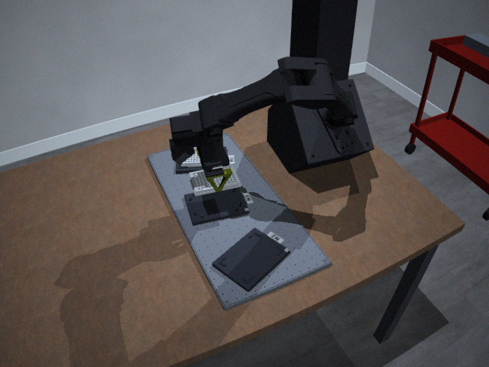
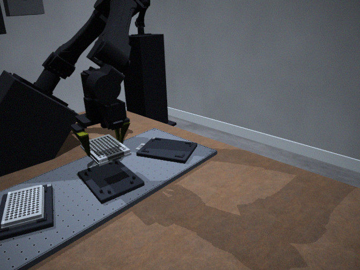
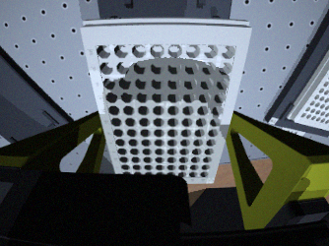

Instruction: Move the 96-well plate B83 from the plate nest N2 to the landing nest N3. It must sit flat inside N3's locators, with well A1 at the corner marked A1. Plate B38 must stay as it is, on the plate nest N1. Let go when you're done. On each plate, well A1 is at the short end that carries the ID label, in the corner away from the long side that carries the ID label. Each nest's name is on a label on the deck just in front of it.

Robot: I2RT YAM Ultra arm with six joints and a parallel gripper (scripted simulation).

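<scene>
My hand is 90 mm above the landing nest N3. The rest, counted from my hand: dark nest N2: 220 mm to the left, 90 mm below; then N2 label: 190 mm to the left, 100 mm below, 90 mm behind.
</scene>
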